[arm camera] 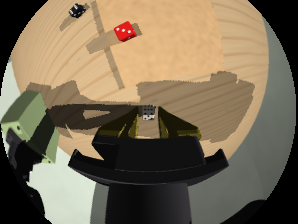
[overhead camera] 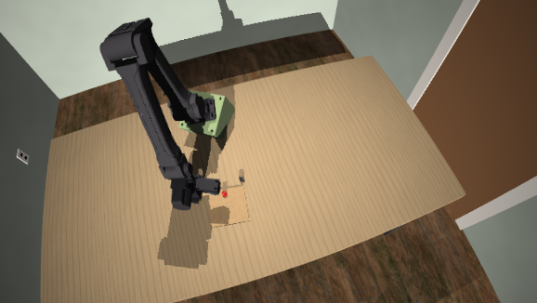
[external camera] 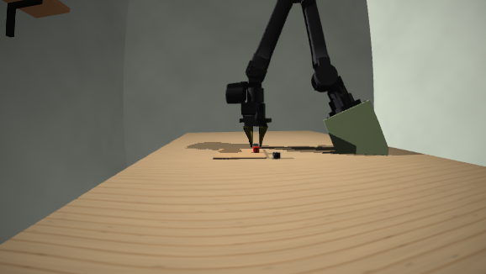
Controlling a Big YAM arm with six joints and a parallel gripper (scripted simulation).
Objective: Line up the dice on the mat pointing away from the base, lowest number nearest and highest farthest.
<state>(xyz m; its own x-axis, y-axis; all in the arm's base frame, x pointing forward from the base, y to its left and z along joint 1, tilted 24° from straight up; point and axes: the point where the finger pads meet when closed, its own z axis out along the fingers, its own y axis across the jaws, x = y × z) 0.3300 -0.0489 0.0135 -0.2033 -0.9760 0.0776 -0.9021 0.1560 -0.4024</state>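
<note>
The white die lies right at my hand. The rest, counted from my hand: tan mat (11 cm to the left, 5 cm ahead, 1 cm below); then black die (17 cm to the left, 5 cm behind); then red die (10 cm to the left).
</note>
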